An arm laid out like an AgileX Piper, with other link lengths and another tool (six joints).
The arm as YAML. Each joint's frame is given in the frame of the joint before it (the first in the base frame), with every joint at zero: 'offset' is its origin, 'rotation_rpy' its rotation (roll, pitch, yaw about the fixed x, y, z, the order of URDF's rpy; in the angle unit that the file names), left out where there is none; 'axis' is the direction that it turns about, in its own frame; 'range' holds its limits. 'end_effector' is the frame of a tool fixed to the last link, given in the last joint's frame.
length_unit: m
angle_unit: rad
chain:
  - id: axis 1
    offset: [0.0, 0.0, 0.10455]
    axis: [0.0, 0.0, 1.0]
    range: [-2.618, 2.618]
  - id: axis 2
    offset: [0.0, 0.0, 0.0]
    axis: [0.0, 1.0, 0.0]
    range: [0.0, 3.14]
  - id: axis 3
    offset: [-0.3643, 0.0, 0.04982]
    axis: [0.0, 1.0, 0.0]
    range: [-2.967, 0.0]
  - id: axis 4
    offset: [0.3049, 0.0, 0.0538]
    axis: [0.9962, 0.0, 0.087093]
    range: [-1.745, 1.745]
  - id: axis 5
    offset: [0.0, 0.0, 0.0]
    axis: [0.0, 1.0, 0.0]
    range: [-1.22, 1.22]
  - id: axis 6
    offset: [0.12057, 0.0, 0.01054]
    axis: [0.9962, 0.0, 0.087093]
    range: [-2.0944, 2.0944]
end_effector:
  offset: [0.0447, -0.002, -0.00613]
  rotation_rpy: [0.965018, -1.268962, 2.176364]
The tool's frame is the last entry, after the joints.
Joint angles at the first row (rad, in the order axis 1, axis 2, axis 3, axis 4, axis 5, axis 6):
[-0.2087, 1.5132, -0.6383, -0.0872, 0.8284, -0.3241]
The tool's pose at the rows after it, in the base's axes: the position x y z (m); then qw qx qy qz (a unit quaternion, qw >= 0):
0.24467 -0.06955 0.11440 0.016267 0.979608 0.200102 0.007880
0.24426 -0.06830 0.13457 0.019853 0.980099 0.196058 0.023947
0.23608 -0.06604 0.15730 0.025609 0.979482 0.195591 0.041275
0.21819 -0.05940 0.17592 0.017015 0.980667 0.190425 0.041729
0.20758 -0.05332 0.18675 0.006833 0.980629 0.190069 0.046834
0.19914 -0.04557 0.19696 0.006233 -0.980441 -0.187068 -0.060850
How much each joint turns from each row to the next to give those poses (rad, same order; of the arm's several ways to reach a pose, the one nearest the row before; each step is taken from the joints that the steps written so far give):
[0.0000, -0.0036, -0.0230, -0.0091, 0.0264, 0.0266]
[0.0000, -0.0555, -0.0237, 0.0121, 0.0467, -0.0034]
[0.0000, -0.0787, -0.0109, 0.0071, 0.0528, -0.0074]
[0.0000, -0.0783, 0.0000, 0.0231, 0.0840, -0.0070]
[0.0000, -0.0492, 0.0000, 0.0271, 0.0472, -0.0148]
[0.0000, -0.0492, 0.0000, 0.0395, 0.0335, -0.0127]

